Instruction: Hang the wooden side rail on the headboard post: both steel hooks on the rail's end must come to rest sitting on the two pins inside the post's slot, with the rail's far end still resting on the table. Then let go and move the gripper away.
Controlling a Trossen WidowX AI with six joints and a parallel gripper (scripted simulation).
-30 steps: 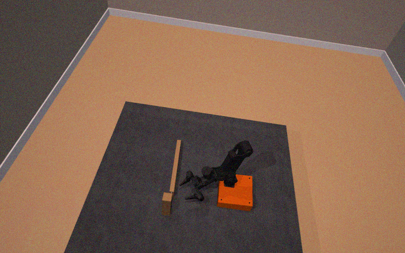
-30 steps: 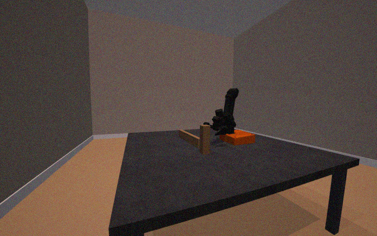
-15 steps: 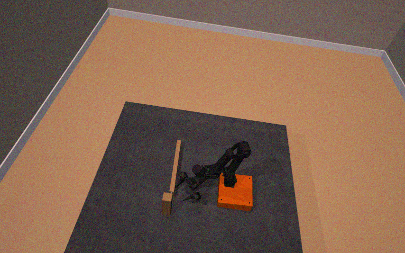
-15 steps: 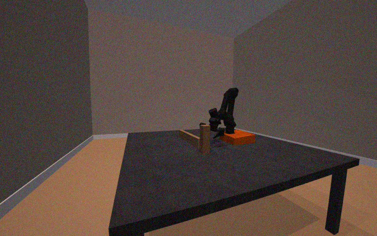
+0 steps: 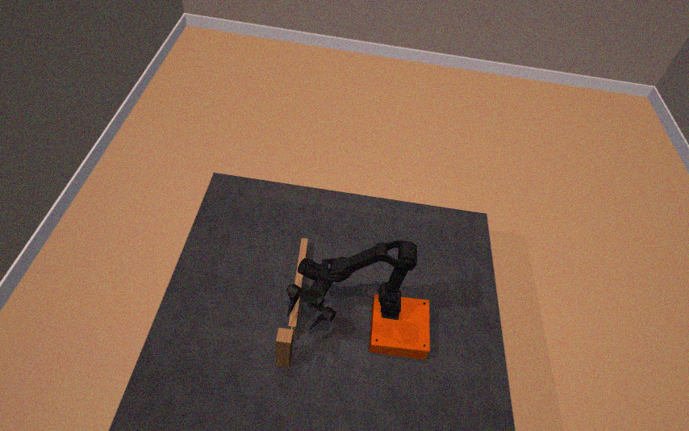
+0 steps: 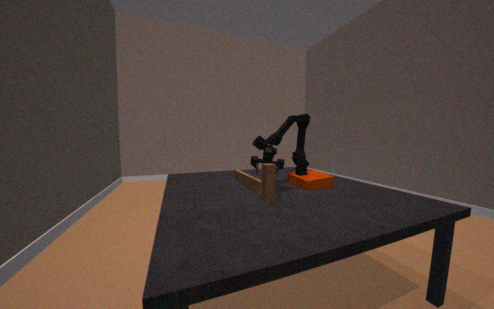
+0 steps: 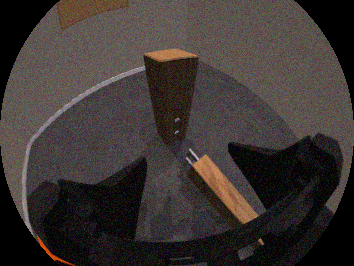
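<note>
My gripper tip is 90 mm to the right of the wooden headboard post, 30 mm short of it and 30 mm above it.
</note>
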